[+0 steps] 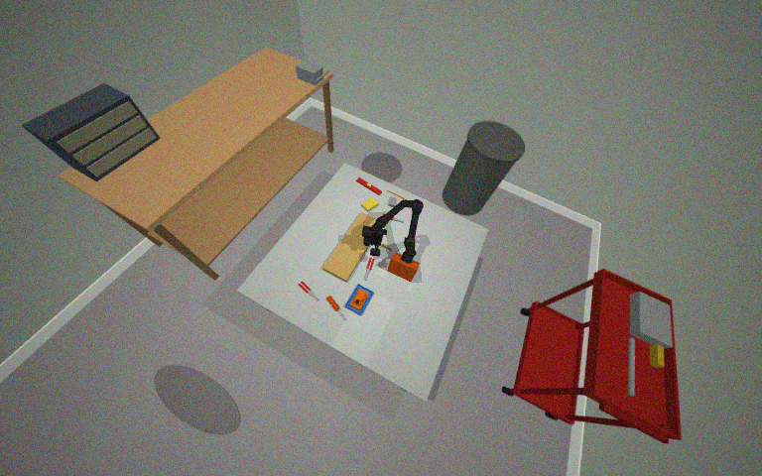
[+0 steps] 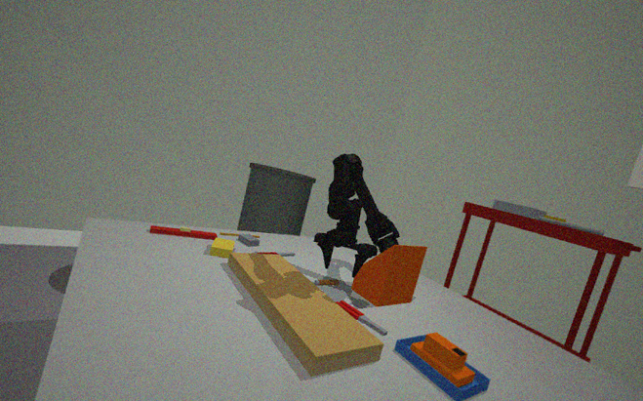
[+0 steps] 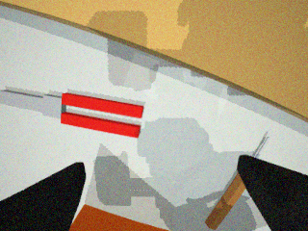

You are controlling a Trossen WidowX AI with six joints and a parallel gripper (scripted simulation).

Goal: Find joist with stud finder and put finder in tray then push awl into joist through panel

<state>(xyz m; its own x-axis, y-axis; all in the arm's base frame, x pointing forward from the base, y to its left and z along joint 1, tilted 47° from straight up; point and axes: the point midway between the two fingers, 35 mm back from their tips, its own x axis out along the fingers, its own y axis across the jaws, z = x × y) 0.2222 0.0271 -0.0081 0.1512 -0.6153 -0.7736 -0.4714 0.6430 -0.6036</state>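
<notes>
Right now the awl is 1 cm behind my gripper tip, 10 cm to the right of it and 8 cm below it. From my gripper tip the other things lie so: orange stud finder 11 cm behind, 33 cm to the left, 4 cm below; yellow block 26 cm ahead, 35 cm to the right, 7 cm below; blue tray 10 cm behind, 31 cm to the left, 7 cm below.
</notes>
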